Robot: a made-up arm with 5 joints.
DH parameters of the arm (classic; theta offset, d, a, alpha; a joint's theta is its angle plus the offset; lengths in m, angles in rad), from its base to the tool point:
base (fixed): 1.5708 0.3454 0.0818 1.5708
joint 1: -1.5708 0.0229 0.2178 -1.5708
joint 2: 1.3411 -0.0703 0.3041 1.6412
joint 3: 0 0.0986 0.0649 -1.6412
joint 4: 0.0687 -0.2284 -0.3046 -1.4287
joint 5: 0 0.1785 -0.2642 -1.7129
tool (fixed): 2.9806 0.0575 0 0
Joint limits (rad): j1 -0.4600..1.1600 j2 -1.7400..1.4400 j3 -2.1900..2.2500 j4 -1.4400..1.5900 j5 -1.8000..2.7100
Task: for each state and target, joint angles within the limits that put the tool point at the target. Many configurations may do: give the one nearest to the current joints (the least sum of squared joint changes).
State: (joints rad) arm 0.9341 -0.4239 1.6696 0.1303 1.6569
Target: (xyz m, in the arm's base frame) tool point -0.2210 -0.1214 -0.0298
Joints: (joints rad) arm 0.4724 -0.1599 1.4932 -0.1088 1.5742
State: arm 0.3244 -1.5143 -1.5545 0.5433 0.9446
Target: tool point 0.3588 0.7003 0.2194
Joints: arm 0.7414 -1.4855 -1.7357 0.4929 0.8122
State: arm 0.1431 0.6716 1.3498 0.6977 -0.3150
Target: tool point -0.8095 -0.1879 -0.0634
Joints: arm 0.3850 0.7302 1.7452 0.9684 -0.4318
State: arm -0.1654 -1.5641 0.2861 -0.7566 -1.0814
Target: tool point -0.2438 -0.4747 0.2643
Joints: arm -0.3460 -1.4032 -0.0978 -0.5230 -0.8927
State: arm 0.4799 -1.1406 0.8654 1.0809 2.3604
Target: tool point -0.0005 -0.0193 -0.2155
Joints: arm 0.1633 -0.9027 1.1410 1.0795 2.7100
